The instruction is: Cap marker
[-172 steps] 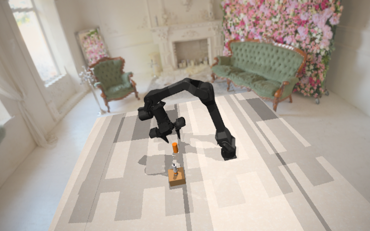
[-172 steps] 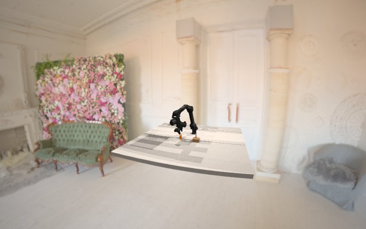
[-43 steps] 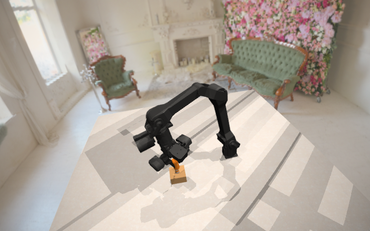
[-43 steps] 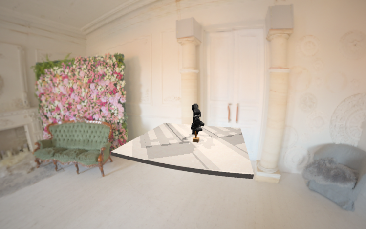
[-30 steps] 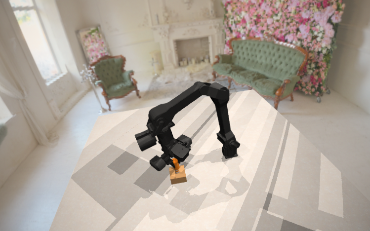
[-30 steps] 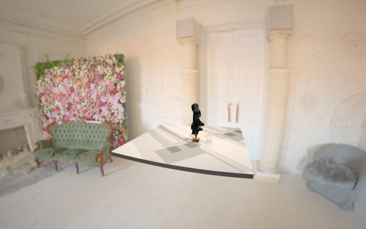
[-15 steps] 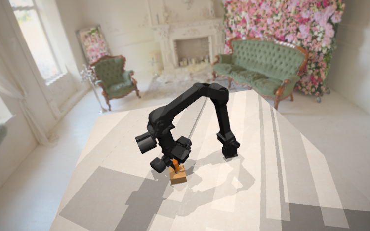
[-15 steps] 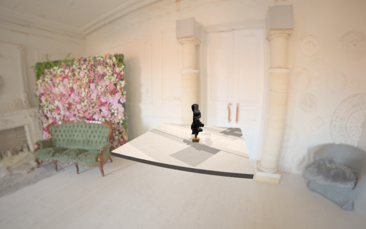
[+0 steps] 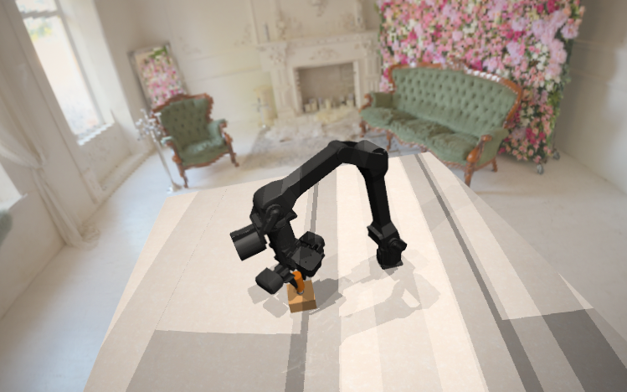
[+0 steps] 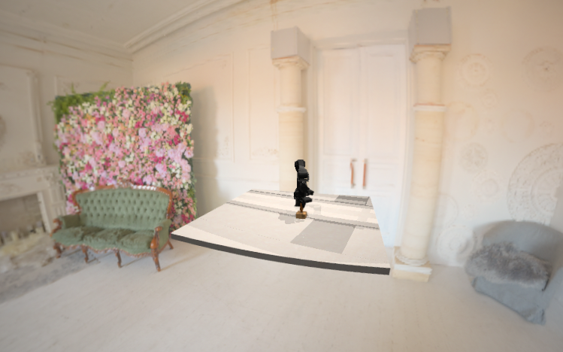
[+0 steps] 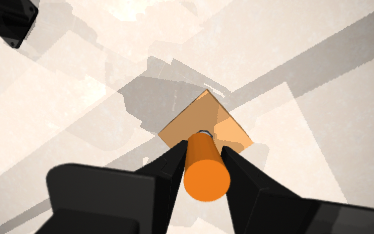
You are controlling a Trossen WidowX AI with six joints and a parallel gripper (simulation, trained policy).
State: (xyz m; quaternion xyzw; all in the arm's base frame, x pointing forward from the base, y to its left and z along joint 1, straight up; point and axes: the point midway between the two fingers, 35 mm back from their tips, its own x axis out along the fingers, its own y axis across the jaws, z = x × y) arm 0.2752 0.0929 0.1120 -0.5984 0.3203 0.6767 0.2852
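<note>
The orange cap lies 1 cm to the right of my gripper tip. From my gripper tip the other things lie so: holder block 6 cm below, 1 cm to the right.
</note>
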